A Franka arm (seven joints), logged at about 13 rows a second.
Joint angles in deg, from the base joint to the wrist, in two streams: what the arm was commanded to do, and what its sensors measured. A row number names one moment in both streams.
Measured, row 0: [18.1, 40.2, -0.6, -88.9, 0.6, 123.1, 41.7]
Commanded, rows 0 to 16: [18.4, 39.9, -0.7, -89.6, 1.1, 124.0, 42.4]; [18.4, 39.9, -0.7, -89.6, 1.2, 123.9, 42.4]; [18.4, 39.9, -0.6, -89.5, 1.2, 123.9, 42.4]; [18.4, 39.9, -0.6, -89.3, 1.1, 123.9, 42.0]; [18.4, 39.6, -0.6, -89.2, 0.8, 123.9, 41.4]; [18.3, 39.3, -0.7, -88.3, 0.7, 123.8, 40.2]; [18.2, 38.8, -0.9, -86.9, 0.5, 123.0, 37.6]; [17.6, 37.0, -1.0, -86.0, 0.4, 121.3, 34.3]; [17.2, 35.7, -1.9, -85.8, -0.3, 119.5, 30.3]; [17.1, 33.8, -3.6, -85.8, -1.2, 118.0, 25.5]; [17.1, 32.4, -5.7, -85.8, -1.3, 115.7, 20.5]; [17.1, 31.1, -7.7, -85.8, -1.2, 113.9, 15.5]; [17.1, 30.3, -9.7, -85.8, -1.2, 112.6, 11.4]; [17.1, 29.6, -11.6, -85.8, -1.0, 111.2, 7.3]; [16.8, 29.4, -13.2, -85.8, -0.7, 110.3, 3.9]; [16.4, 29.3, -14.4, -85.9, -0.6, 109.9, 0.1]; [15.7, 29.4, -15.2, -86.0, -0.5, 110.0, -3.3]
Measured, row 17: [16.2, 30.2, -14.0, -84.8, -0.7, 110.4, 2.2]
